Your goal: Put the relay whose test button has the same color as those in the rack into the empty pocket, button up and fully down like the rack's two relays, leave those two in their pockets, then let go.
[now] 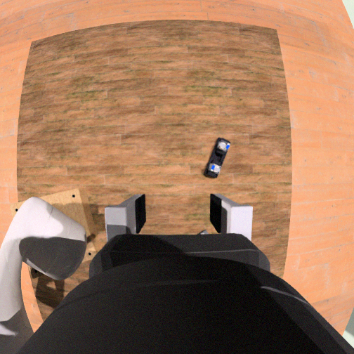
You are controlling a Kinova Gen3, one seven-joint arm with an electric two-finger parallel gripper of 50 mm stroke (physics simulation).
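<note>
The black rack (218, 158) lies slightly slanted, right of centre and beyond the fingertips. A relay (223, 146) with a blue test button is at its far end, and another relay (215, 168) with a blue button is at its near end. The dark stretch between them looks like the empty pocket. My gripper (177, 207) is open and empty, high above the table, on the near left side of the rack. A small grey piece (202, 232) peeks out above the gripper's body; what it is cannot be told. No loose relay can be made out clearly.
A pale wooden board (67, 200) with dark holes near its corners lies at the lower left. A white and grey arm link (52, 232) hides much of it. The dark wood-patterned table top (150, 100) is bordered by an orange floor (322, 150).
</note>
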